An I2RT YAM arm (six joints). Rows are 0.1 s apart.
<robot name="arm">
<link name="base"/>
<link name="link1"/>
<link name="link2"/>
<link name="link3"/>
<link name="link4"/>
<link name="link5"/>
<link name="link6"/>
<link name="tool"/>
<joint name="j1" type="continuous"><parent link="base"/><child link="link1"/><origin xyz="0 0 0.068" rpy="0 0 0"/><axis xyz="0 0 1"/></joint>
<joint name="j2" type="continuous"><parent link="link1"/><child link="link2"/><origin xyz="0.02 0.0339 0.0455" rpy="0 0 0"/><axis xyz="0 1 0"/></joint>
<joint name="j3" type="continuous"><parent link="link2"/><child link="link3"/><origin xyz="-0.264 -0.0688 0" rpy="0 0 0"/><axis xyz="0 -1 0"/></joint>
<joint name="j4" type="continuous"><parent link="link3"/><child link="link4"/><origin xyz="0.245 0.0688 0.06" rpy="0 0 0"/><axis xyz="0 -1 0"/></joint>
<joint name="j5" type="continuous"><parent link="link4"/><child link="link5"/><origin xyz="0.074 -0.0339 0.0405" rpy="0 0 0"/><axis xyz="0 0 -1"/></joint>
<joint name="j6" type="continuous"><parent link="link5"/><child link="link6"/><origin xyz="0.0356 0 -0.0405" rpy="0 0 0"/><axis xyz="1 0 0"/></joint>
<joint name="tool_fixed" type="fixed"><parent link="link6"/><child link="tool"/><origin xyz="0 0 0" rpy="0 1.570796 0"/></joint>
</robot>
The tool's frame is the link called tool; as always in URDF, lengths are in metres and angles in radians. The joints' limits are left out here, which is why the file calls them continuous.
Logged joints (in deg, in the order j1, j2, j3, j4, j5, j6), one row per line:
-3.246 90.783 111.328 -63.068 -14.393 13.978
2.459 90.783 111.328 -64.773 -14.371 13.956
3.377 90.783 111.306 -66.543 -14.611 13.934
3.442 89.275 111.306 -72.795 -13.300 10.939
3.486 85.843 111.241 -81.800 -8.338 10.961
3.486 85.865 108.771 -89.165 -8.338 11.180
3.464 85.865 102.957 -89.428 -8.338 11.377
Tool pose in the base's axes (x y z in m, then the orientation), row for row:
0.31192 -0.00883 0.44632 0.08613 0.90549 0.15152 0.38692
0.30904 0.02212 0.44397 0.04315 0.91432 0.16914 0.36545
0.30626 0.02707 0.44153 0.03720 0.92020 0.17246 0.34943
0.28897 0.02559 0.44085 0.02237 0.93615 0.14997 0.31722
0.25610 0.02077 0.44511 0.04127 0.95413 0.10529 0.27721
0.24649 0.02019 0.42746 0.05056 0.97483 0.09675 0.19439
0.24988 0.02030 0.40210 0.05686 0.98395 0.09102 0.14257
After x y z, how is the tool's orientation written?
As a quaternion, x y z w.
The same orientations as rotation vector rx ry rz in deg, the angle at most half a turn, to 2 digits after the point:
12.56 132.05 22.10
6.36 134.70 24.92
5.52 136.61 25.60
3.37 141.17 22.62
6.35 146.79 16.20
8.12 156.60 15.54
9.40 162.64 15.05

